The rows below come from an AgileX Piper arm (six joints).
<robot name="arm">
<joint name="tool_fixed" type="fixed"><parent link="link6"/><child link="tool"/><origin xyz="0 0 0" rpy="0 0 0"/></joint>
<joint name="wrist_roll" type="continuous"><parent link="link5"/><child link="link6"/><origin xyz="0 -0.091 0" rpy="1.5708 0 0"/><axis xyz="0 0 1"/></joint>
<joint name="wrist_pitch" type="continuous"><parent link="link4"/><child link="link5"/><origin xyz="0 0 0" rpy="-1.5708 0 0"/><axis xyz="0 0 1"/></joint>
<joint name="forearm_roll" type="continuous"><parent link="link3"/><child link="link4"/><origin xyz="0.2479 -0.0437 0" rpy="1.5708 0 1.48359"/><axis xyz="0 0 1"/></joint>
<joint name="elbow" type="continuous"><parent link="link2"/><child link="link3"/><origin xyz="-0.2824 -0.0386 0" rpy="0 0 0"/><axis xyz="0 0 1"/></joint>
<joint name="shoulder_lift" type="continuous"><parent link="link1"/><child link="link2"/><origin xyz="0 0 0" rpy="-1.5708 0 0"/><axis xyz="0 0 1"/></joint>
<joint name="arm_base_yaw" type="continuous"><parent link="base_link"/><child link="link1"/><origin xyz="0 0 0.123" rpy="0 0 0"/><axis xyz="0 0 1"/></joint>
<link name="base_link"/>
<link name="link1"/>
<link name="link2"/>
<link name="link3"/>
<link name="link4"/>
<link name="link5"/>
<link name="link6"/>
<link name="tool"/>
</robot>
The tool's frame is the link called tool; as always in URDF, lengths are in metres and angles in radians. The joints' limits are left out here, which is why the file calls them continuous.
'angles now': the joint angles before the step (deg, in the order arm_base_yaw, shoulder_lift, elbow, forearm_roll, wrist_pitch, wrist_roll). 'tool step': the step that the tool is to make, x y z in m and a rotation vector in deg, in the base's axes. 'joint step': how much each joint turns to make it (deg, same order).
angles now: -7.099, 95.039, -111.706, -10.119, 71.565, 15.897
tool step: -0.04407, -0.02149, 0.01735, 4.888, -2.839, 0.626
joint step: -7.823, -7.344, 4.686, 10.119, 0.293, -6.032
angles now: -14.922, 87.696, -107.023, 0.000, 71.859, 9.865
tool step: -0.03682, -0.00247, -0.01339, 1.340, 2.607, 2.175
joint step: -3.955, -7.455, 10.429, 4.642, 0.134, -5.726
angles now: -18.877, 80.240, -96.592, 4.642, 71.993, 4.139
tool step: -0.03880, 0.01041, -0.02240, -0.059, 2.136, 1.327
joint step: -0.989, -8.983, 12.812, 0.933, -1.608, -2.738
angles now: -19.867, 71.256, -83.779, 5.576, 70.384, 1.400
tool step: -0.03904, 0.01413, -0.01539, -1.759, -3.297, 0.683
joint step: -0.001, -10.063, 11.344, 0.214, -4.875, -1.401
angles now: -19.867, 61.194, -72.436, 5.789, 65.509, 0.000
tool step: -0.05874, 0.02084, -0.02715, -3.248, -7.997, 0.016
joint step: -0.004, -16.365, 15.674, 0.186, -7.880, -1.054
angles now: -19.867, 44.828, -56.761, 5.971, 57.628, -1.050
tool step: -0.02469, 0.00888, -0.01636, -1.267, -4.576, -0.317
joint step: 0.000, -7.886, 7.002, 0.253, -3.873, -0.001
